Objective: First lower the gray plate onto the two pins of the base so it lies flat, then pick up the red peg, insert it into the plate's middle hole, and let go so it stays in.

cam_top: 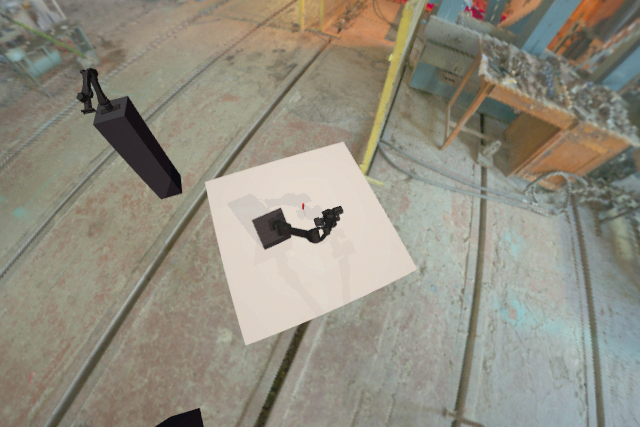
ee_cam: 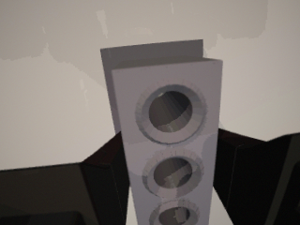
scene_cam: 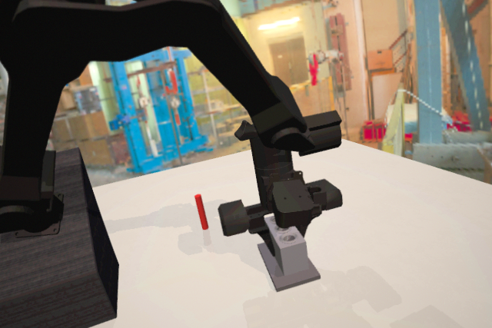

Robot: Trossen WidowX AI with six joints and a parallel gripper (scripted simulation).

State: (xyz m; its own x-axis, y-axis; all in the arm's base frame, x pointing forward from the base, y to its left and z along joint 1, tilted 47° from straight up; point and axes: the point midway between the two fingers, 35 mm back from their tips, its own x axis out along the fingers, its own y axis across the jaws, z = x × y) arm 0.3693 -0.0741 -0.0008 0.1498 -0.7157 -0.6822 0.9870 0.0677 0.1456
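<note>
The gray base lies 1 cm below my gripper tip. The rest, counted from my gripper tip: red peg: 19 cm to the left, 12 cm behind, 2 cm above; then gray plate: 3 cm above.
</note>
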